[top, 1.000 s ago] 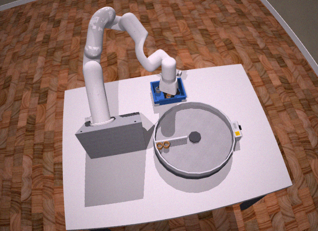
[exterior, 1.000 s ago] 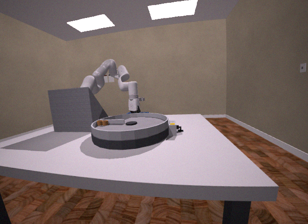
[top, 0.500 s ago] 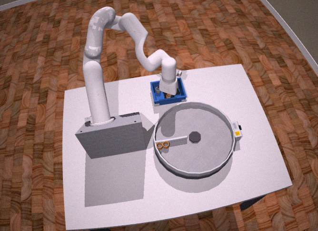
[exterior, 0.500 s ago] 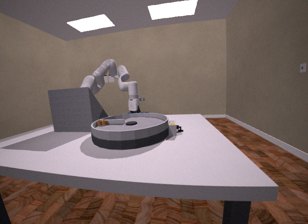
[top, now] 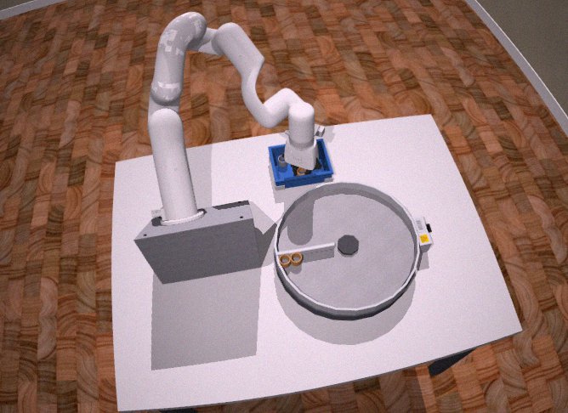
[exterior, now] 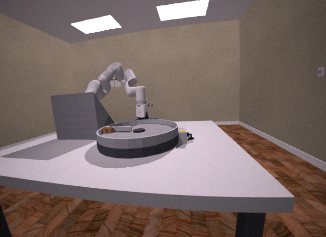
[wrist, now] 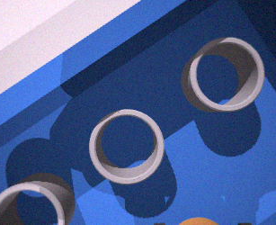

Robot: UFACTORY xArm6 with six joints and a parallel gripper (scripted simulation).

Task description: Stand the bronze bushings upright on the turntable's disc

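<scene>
My gripper is now 3 cm to the right of the blue crate and 1 cm above it. The rest, counted from my hand: turntable disc: 30 cm to the right, 10 cm ahead, 2 cm above.
</scene>
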